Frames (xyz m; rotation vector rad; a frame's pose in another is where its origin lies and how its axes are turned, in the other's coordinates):
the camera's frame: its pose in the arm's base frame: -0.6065 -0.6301 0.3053 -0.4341 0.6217 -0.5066
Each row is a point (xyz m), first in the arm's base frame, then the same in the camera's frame.
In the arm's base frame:
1: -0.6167 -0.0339 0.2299
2: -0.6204 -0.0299 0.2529
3: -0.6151 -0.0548 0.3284
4: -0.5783 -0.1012 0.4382
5: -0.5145 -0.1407 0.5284
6: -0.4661 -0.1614 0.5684
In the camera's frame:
1: -0.3111 0.5087 0.0751
2: -0.3260 0.4987 0.0905
3: -0.3412 0.4411 0.1434
4: -0.3371 0.3584 0.2368
5: -0.3095 0.2999 0.3346
6: -0.2814 0.2778 0.3902

